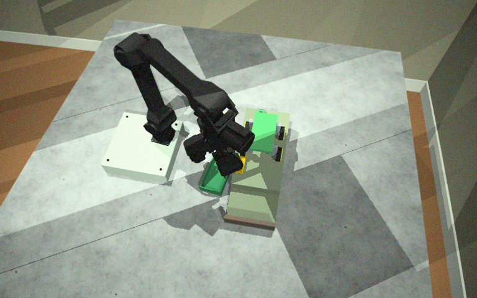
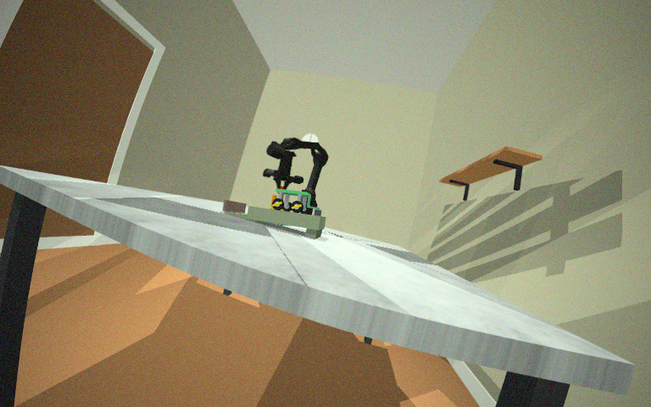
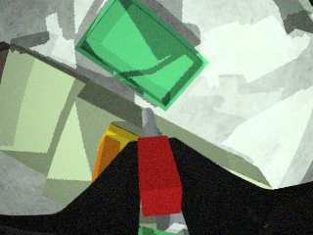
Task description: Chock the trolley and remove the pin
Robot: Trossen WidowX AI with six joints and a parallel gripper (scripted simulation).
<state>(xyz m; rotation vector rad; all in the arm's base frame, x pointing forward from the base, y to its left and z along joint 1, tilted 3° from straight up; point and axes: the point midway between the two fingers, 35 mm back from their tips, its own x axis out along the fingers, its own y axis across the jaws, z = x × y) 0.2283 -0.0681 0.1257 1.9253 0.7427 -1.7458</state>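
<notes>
Right now the yellow chock is 50 mm ahead of my gripper tip, 30 mm to the left of it and 50 mm below it. Also, from my gripper tip: brown stop block 120 mm ahead, 130 mm to the right, 110 mm below; trolley 90 mm ahead, 110 mm to the left, 30 mm below; stop pin right at my gripper tip.
</notes>
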